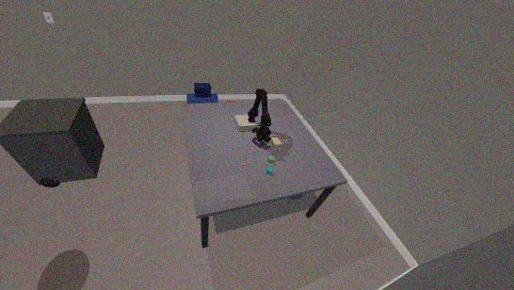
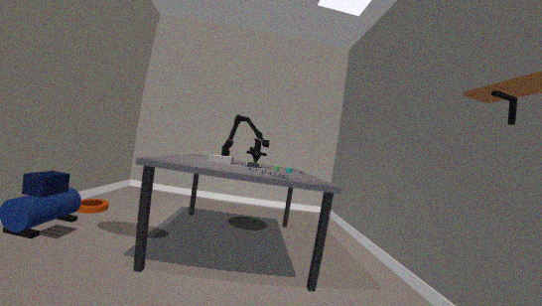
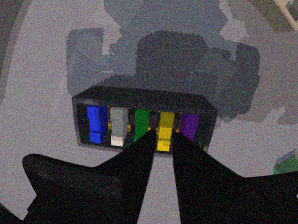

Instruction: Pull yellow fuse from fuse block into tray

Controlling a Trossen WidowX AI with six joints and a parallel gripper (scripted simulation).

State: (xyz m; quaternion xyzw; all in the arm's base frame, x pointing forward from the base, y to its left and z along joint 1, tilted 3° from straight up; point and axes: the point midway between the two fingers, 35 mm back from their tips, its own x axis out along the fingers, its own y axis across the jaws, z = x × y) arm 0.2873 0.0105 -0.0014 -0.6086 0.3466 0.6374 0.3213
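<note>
My gripper tip is now 20 mm above the yellow fuse. Also, from my gripper tip: tray 30 mm behind, 190 mm to the left, 40 mm below.
</note>
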